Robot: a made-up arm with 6 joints.
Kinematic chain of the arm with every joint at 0, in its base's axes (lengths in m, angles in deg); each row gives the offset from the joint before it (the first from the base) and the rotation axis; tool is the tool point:
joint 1: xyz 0 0 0.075 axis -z
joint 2: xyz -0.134 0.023 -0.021 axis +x
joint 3: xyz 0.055 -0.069 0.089 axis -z
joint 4: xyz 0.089 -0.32 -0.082 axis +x
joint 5: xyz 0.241 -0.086 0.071 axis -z
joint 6: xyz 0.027 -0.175 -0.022 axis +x
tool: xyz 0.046 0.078 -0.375
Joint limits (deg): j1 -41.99..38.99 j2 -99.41..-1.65 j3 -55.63..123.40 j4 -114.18..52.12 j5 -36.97..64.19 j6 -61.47..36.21
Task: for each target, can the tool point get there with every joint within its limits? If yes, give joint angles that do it. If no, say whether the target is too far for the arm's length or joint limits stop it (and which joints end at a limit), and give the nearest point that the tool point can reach.
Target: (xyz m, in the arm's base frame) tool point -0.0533 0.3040 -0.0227
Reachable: no: joint limits stop it (at a limit: joint 1, joint 2, joint 3, joint 4) | nearest point 0.0541 0.2921 -0.0453 | short by 0.110 m
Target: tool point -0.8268 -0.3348 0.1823
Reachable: yes | joints 1.22 -41.15 102.25 -37.25 -23.38 -4.89
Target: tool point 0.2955 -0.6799 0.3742
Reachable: yes | joints -6.01 -57.53 -4.17 25.88 21.93 -43.19
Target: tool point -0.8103 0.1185 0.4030
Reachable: yes | joints 18.98 -41.38 88.82 -68.91 36.72 -13.31
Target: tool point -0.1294 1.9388 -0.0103
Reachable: no: too far | nearest point -0.2772 0.9500 0.1194 | short by 1.008 m
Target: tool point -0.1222 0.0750 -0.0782
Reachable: no: joint limits stop it (at a limit: joint 1, joint 3, joint 4, joint 5) | nearest point 0.0694 0.2360 -0.0684 | short by 0.250 m
